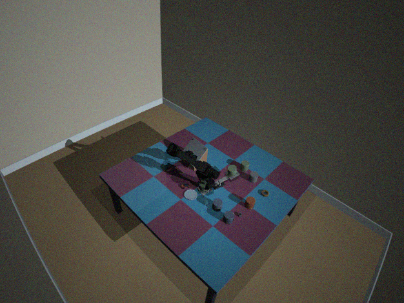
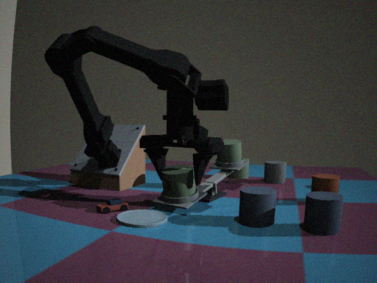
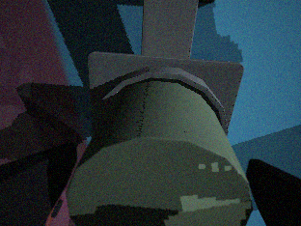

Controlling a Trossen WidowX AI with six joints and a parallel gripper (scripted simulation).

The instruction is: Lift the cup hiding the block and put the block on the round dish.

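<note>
Now: gripper tip 20 mm above the grey block. The rest, counted from my gripper tip: small balance 50 mm ahead, 130 mm to the left, 40 mm below; green cup 10 mm behind, 20 mm to the right; round dish 50 mm behind, 100 mm to the right, 60 mm below.
</note>
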